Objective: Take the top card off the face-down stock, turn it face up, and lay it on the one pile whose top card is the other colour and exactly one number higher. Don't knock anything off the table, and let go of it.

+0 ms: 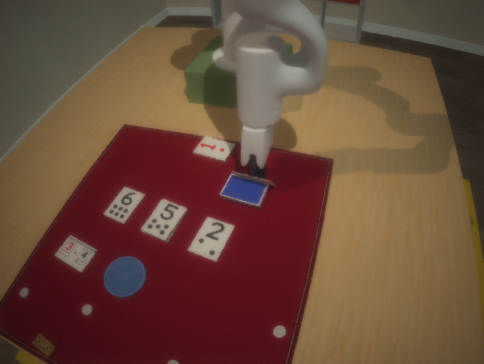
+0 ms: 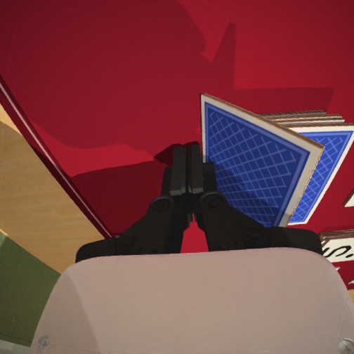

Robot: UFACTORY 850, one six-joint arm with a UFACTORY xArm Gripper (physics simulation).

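The face-down stock [image 1: 243, 190] [image 2: 327, 160] shows a blue back on the red mat. One blue-backed card [image 1: 254, 179] [image 2: 250, 155] stands tilted against the stock's side, its raised edge over the stock; its face is hidden. My gripper [image 1: 257, 171] [image 2: 190, 162] is shut and empty, low beside this card on the side away from the stock; whether it touches the card I cannot tell. Face-up piles show a black 6 [image 1: 120, 211], a black 5 [image 1: 161, 220] [image 2: 339, 254] and a black 2 [image 1: 209, 241]. A red 1 [image 1: 209, 152] lies near the mat's back edge.
A small card [image 1: 75, 254] with a red 3 and black 4, a blue disc [image 1: 125, 276], white discs [image 1: 87, 309] [image 1: 279, 331] and a tan dotted piece [image 1: 44, 345] lie at the front. A green block [image 1: 207, 82] [image 2: 22, 295] stands behind the mat [image 1: 280, 280].
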